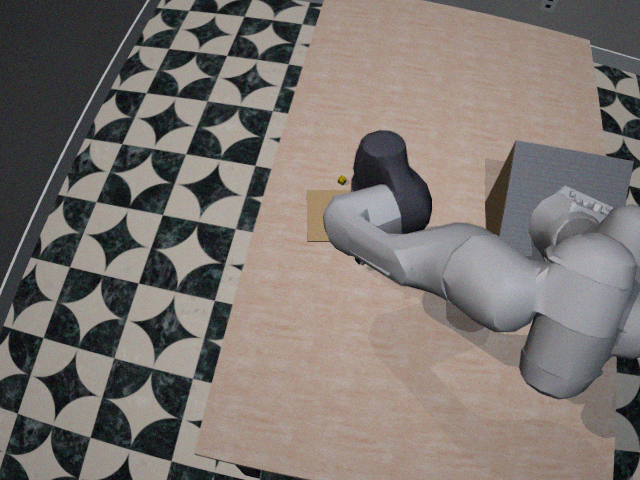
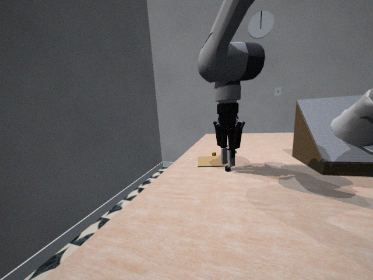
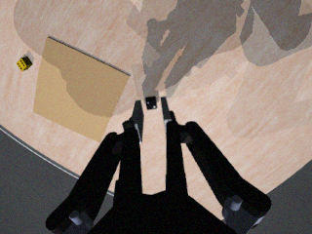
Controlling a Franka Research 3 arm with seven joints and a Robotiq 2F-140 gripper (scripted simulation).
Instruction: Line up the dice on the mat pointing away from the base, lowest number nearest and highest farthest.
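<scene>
The black die is 50 mm below my hand. The rest, counted from my hand: yellow die (70 mm ahead, 210 mm to the right, 50 mm below); green die (40 mm behind, 250 mm to the right, 50 mm below); tan mat (70 mm ahead, 110 mm to the right, 60 mm below).
</scene>
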